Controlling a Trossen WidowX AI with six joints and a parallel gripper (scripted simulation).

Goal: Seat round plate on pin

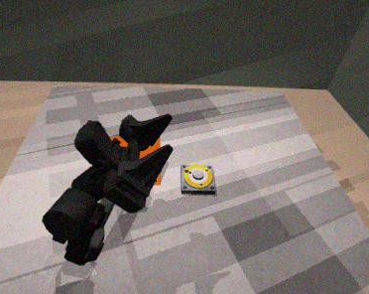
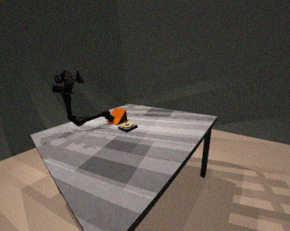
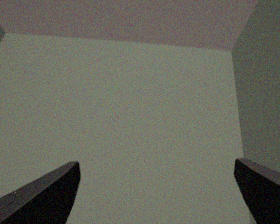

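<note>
The round plate lies 7 cm ahead of my gripper tip, 33 cm to the left of it and 48 cm below it. Also, from my gripper tip: square grey base 9 cm ahead, 33 cm to the left, 49 cm below.
</note>
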